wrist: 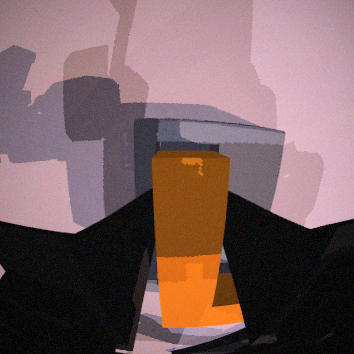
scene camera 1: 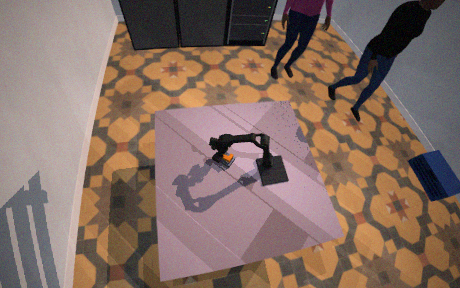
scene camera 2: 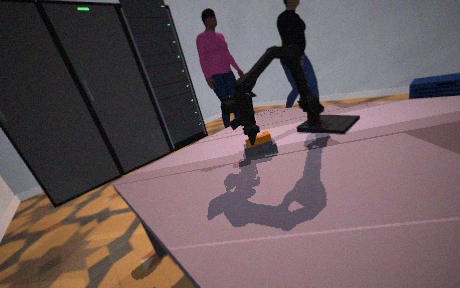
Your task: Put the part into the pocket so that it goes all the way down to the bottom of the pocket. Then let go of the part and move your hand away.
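Frame: origin at the arm's base, x ahead, y left, z up, level; metres.
Where they show: gripper, fingertip midpoint: point(wrist: 186, 195) point(scene camera 1: 220, 155) point(scene camera 2: 252, 144); arm's base at its link origin: point(wrist: 255, 345) point(scene camera 1: 266, 164) point(scene camera 2: 313, 123).
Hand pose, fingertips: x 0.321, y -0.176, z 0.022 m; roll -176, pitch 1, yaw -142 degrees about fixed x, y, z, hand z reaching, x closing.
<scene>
Each offset is from my fingertips to the centre of the thing. Level surfaces: height alone.
The orange part {0.012 m up, 0.031 m back, 0.015 m left} point(scene camera 1: 227, 157) point(scene camera 2: 260, 139) point(wrist: 190, 205) has an L-shaped end in the wrist view. The grey pocket block {0.028 m down, 0.029 m back, 0.017 m left} point(scene camera 1: 226, 164) point(scene camera 2: 262, 150) point(wrist: 250, 162) sits on the table under it. My gripper point(scene camera 1: 218, 157) point(scene camera 2: 253, 141) point(wrist: 186, 195) is shut on the part, with one finger on each side. The part is over the pocket, and its orange upper portion stands above the block's rim in scene camera 2. A dark strip of the pocket opening shows past the part's far end in the wrist view. The part's underside is hidden, so its depth in the pocket cannot be told.
The arm's black base plate point(scene camera 1: 273, 172) point(scene camera 2: 328, 124) stands on the pink table {0.046 m down} point(scene camera 1: 200, 250) point(scene camera 2: 350, 200), to the right of the block. Shadows of the arm lie across the table. Dark cabinets, two people and a blue box stand beyond the table.
</scene>
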